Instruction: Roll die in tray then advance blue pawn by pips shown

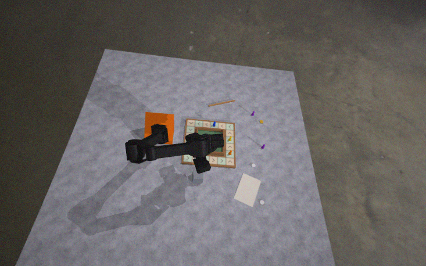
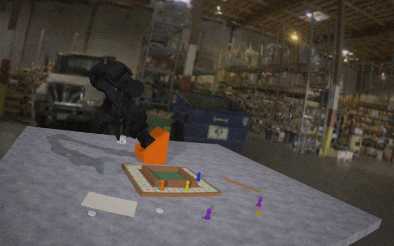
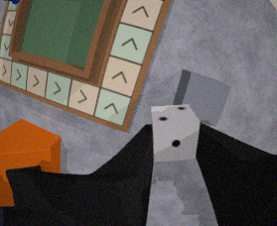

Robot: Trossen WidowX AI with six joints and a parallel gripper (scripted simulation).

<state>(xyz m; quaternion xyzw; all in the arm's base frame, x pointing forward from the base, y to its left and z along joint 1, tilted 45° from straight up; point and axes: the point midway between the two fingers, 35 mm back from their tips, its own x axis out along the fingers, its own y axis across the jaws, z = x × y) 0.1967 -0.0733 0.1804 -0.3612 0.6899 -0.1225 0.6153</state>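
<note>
The blue pawn lies 280 mm to the left of my gripper tip, 100 mm ahead of it and 90 mm below it. The rest, counted from my gripper tip: grey cube: 100 mm below, 40 mm to the right, 10 mm ahead; then green tray: 170 mm to the left, 120 mm below, 70 mm ahead; then white die: right at my gripper tip.
</note>
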